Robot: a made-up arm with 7 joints. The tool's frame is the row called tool. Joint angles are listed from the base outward.
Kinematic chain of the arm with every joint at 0, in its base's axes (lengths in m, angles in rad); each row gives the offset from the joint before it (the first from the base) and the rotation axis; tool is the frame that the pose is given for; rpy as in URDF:
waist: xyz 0 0 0.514 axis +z
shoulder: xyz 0 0 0 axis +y
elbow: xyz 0 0 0.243 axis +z
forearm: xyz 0.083 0 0 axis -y
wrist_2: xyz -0.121 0 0.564 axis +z
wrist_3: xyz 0 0 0 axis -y
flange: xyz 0.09 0 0 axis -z
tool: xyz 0 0 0 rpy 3.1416 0 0
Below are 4 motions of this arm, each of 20 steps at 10 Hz.
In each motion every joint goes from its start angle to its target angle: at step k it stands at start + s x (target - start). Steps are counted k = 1, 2, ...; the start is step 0. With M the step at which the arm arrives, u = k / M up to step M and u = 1 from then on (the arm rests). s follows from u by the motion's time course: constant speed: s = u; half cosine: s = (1 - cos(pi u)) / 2; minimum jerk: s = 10 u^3 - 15 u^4 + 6 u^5.
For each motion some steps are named. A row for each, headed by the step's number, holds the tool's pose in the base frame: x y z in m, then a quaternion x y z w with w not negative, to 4 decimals.
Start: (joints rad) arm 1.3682 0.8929 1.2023 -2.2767 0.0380 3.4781 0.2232
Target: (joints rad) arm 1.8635 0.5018 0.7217 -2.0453 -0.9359 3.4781 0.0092
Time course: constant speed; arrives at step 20
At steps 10, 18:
10: -0.5577 0.3017 0.3837 -0.2447 -0.8267 0.0822 0.5000
18: -0.5778 0.2985 0.4246 0.0366 -0.8588 -0.0733 0.5058

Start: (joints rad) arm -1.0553 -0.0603 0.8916 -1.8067 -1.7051 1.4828 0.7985
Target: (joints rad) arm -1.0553 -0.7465 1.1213 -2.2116 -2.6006 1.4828 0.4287
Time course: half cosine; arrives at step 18
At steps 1, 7, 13, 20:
1: 0.7288 -0.1155 0.7515 0.5765 -0.2556 0.1499 0.7615
7: 0.7083 -0.0268 0.7519 0.4149 -0.1293 0.1715 0.8842
13: 0.6715 0.0665 0.7084 0.0880 0.0312 0.1391 0.9859
20: 0.6579 0.0838 0.6848 -0.0439 0.0759 0.1103 0.9900

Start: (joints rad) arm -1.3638 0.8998 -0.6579 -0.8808 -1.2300 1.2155 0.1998
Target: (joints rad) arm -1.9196 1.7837 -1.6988 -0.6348 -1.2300 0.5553 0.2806
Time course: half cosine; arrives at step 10
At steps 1, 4, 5, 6, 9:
1: -0.1818 -0.8700 0.6639 0.2178 -0.5916 -0.6652 0.4001
4: -0.4096 -0.7939 0.5956 -0.0446 -0.4913 -0.8030 0.3343
5: -0.4854 -0.7480 0.5723 -0.1607 -0.4150 -0.8374 0.3173
6: -0.5410 -0.7050 0.5479 -0.2636 -0.3269 -0.8521 0.3124
9: -0.6055 -0.6337 0.4707 -0.4217 -0.1299 -0.8282 0.3456

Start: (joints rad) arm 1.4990 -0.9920 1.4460 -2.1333 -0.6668 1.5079 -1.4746
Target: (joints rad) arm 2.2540 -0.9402 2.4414 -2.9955 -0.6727 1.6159 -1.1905
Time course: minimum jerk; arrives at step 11
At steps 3, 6, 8, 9, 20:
3: -0.6687 0.0440 0.4739 -0.3712 0.5145 0.3053 0.7101
6: -0.4567 -0.0752 0.1760 -0.4462 0.2377 0.3808 0.7742
8: -0.3051 -0.0292 0.1016 -0.4160 0.0498 0.4606 0.7825
9: -0.2731 -0.0017 0.0979 -0.3960 -0.0037 0.4875 0.7781
20: -0.2594 0.0145 0.0992 -0.3834 -0.0317 0.5023 0.7744

